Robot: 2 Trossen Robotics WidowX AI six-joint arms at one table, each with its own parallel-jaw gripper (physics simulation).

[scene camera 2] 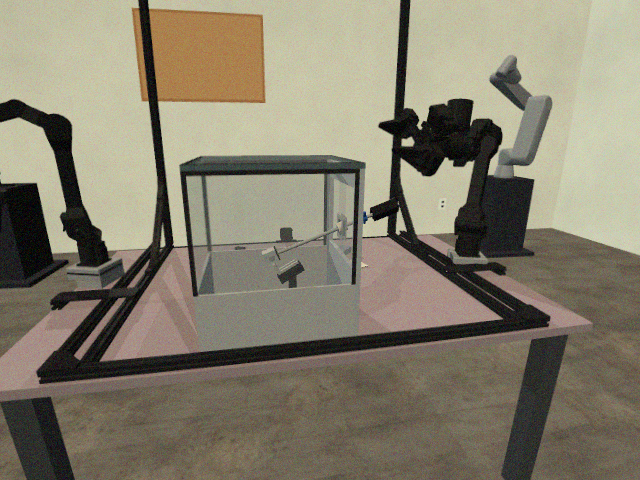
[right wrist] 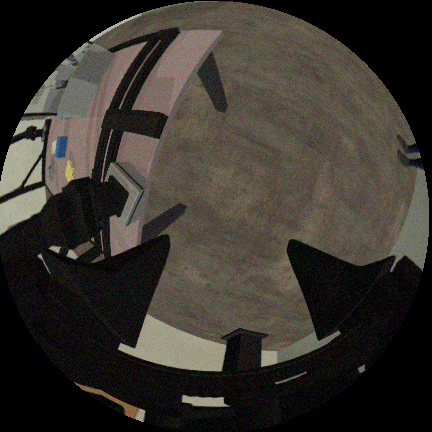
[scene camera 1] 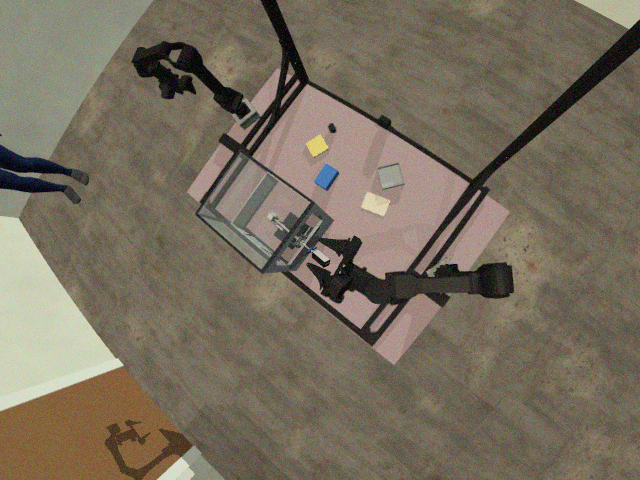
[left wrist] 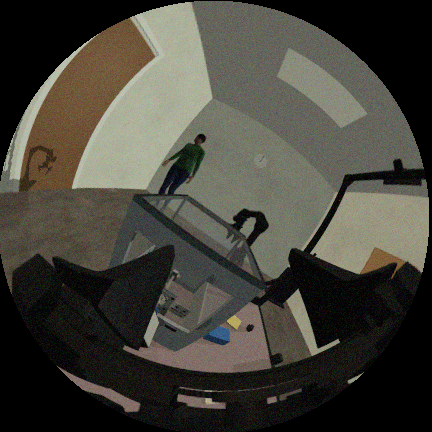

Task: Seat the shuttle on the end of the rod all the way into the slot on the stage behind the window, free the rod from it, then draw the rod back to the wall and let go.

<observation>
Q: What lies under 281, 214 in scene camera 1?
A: A glass-walled box.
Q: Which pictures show the left gripper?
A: Scene camera 2, scene camera 1 and the left wrist view only.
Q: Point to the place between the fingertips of the left gripper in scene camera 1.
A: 312, 251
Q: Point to a glass-walled box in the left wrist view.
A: At 214, 274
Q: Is the right gripper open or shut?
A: Open.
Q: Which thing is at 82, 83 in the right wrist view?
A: A glass-walled box.
</observation>
